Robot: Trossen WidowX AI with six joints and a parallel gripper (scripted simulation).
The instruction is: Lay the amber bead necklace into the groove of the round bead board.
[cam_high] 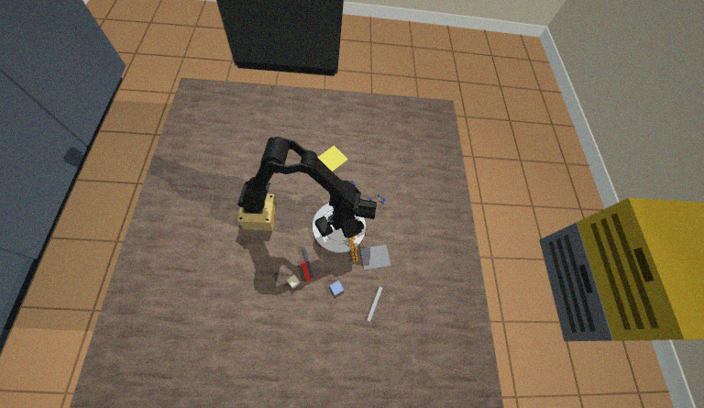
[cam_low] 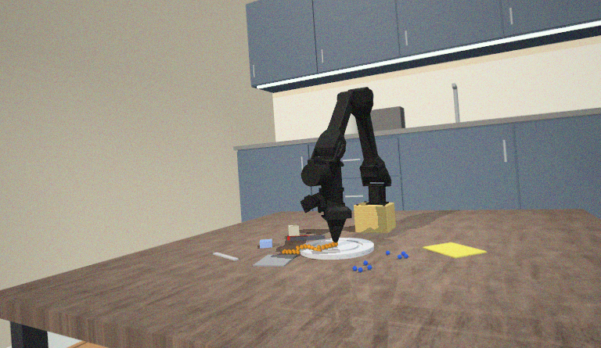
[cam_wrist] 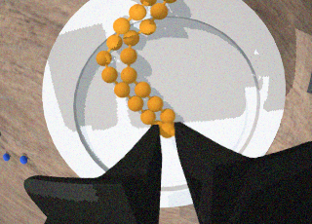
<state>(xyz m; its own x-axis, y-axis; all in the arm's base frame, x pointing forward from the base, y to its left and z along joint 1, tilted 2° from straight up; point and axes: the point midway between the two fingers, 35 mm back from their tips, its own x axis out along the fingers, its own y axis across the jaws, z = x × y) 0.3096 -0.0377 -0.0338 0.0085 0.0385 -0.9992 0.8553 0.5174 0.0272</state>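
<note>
Now: gripper tip 130 mm short of the grey square tile, 110 mm to the left of it and 20 mm above it. The rest, counted from my gripper tip: cream cube (210 mm to the right, 160 mm behind); red stick (150 mm to the right, 120 mm behind, 20 mm below); light blue cube (230 mm to the right, 10 mm below, 10 mm behind).
</note>
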